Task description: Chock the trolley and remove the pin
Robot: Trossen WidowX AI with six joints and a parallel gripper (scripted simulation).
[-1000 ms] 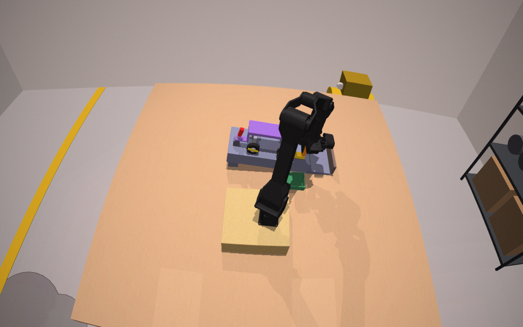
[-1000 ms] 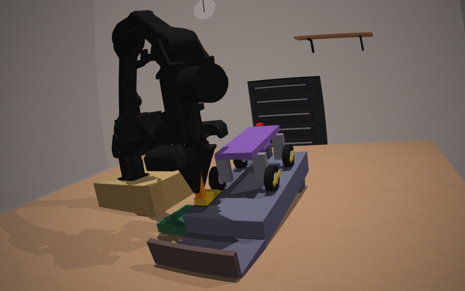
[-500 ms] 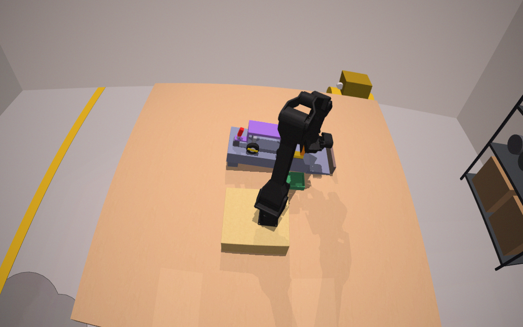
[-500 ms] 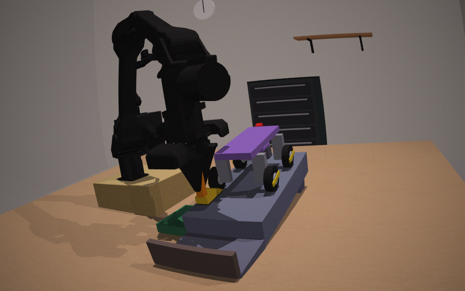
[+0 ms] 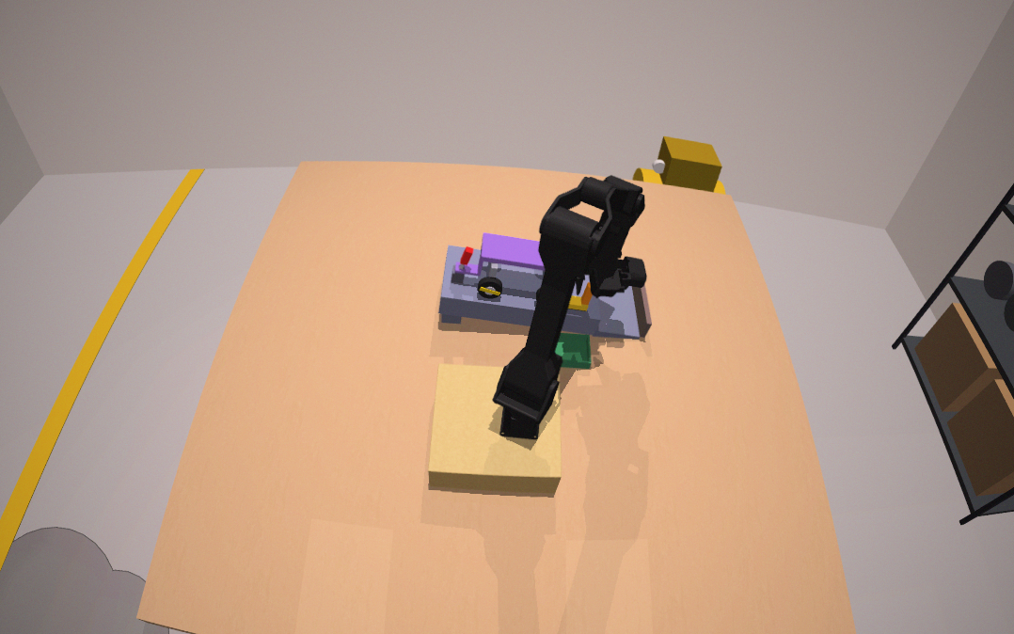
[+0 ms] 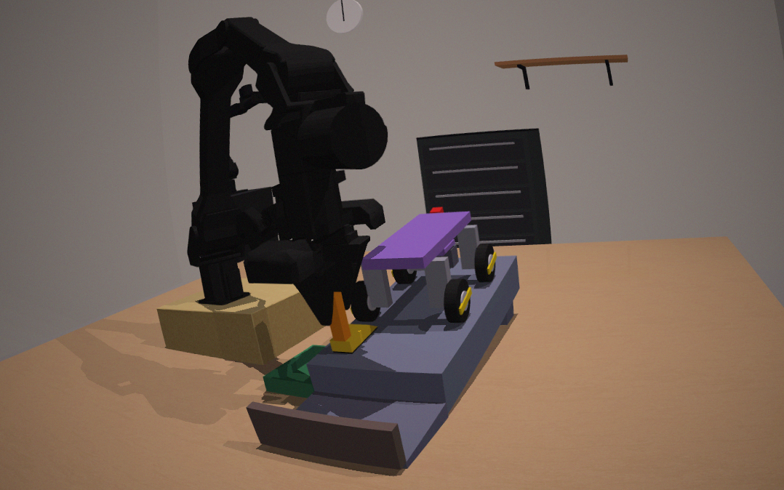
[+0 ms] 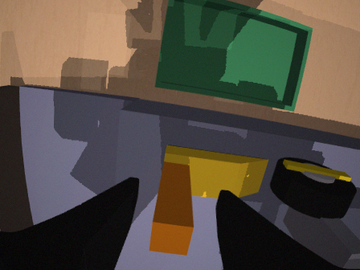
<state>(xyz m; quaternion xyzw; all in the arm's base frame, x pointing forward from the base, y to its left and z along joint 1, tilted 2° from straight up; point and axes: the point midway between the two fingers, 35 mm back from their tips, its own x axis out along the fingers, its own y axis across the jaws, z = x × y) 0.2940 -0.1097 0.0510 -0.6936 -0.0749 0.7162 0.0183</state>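
The yellow chock lies 20 mm to the left of my gripper tip and 20 mm below it. The rest, counted from my gripper tip: green tray (100 mm below, 80 mm behind, 40 mm to the left); then grey ramp (130 mm to the left, 50 mm below, 40 mm ahead); then trolley (140 mm to the left, 40 mm ahead, 10 mm above).
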